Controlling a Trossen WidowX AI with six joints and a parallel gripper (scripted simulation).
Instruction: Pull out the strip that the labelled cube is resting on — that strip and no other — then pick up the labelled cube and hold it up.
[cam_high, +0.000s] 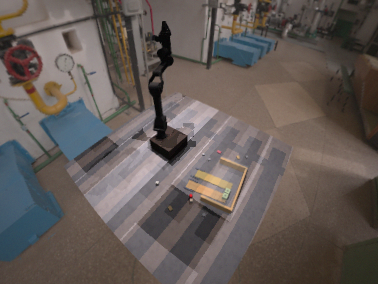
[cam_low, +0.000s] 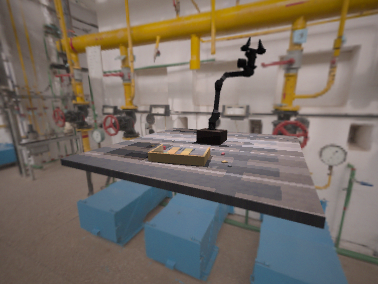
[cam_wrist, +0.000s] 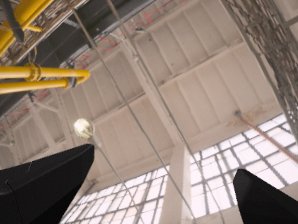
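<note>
The small red object is 77 cm below my gripper tip, 66 cm ahead of it and 36 cm to the right of it.
</note>
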